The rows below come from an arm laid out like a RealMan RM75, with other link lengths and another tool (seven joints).
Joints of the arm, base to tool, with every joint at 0 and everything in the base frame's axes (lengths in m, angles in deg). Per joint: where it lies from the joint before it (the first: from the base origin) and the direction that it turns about. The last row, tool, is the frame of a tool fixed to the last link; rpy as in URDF.
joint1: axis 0 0 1 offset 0 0 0.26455
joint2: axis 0 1 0 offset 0 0 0
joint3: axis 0 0 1 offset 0 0 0.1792
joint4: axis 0 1 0 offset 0 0 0
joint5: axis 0 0 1 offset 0 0 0.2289
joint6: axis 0 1 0 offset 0 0 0
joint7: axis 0 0 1 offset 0 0 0.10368
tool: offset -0.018 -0.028 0.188 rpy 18.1 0 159.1
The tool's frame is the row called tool.
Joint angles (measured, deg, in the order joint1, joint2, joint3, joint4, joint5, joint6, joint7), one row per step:
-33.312 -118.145 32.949 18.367 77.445 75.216 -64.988
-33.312 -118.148 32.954 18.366 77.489 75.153 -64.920
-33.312 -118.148 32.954 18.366 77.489 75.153 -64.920
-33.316 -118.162 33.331 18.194 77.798 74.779 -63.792
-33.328 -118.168 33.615 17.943 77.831 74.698 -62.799
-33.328 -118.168 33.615 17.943 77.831 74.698 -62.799
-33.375 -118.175 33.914 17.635 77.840 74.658 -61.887
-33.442 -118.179 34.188 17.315 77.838 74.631 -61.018
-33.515 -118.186 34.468 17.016 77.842 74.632 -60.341
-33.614 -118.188 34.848 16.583 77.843 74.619 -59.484
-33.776 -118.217 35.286 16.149 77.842 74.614 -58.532
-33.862 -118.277 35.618 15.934 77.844 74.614 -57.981
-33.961 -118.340 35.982 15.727 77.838 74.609 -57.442
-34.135 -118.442 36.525 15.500 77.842 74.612 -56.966
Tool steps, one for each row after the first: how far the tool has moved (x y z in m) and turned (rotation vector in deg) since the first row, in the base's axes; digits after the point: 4 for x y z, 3 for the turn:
-0.0003 0.0000 -0.0002 0.000 0.106 0.025
-0.0003 0.0000 -0.0002 0.000 0.106 0.025
-0.0017 -0.0005 -0.0040 -0.042 1.425 -0.170
-0.0019 -0.0012 -0.0063 0.049 2.265 -0.467
-0.0019 -0.0012 -0.0063 0.049 2.265 -0.467
-0.0016 -0.0020 -0.0090 0.064 2.982 -0.789
-0.0013 -0.0027 -0.0115 0.078 3.636 -1.111
-0.0007 -0.0036 -0.0141 0.001 4.141 -1.418
0.0000 -0.0048 -0.0177 -0.144 4.772 -1.788
0.0014 -0.0060 -0.0216 -0.294 5.476 -2.296
0.0026 -0.0069 -0.0244 -0.436 5.905 -2.647
0.0039 -0.0078 -0.0273 -0.596 6.337 -3.023
0.0062 -0.0091 -0.0315 -0.951 6.764 -3.547

